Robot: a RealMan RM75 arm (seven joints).
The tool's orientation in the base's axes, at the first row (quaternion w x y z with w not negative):
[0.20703, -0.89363, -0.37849, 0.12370]
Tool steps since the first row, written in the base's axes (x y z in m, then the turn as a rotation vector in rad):
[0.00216, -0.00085, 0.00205, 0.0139, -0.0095, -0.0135]
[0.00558, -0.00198, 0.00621, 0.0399, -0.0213, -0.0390]
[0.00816, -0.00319, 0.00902, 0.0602, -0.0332, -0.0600]
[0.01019, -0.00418, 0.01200, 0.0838, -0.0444, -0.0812]
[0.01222, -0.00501, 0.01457, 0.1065, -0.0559, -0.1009]
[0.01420, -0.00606, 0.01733, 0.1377, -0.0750, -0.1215]
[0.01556, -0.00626, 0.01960, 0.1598, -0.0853, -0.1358]
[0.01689, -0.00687, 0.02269, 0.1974, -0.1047, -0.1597]
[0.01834, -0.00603, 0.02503, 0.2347, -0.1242, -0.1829]
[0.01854, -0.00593, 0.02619, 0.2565, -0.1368, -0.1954]
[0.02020, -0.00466, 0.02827, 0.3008, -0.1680, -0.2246]
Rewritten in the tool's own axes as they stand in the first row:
[0.00072, 0.00093, -0.00286, 0.0034, 0.0209, 0.0041]
[0.00197, 0.00185, -0.00814, 0.0143, 0.0564, 0.0135]
[0.00267, 0.00292, -0.01194, 0.0208, 0.0863, 0.0211]
[0.00314, 0.00343, -0.01561, 0.0301, 0.1179, 0.0278]
[0.00376, 0.00403, -0.01888, 0.0385, 0.1485, 0.0335]
[0.00417, 0.00465, -0.02235, 0.0473, 0.1895, 0.0346]
[0.00481, 0.00457, -0.02493, 0.0558, 0.2164, 0.0361]
[0.00507, 0.00435, -0.02833, 0.0689, 0.2632, 0.0376]
[0.00653, 0.00365, -0.03071, 0.0817, 0.3095, 0.0386]
[0.00666, 0.00317, -0.03179, 0.0882, 0.3369, 0.0380]
[0.00858, 0.00245, -0.03390, 0.0976, 0.3977, 0.0384]

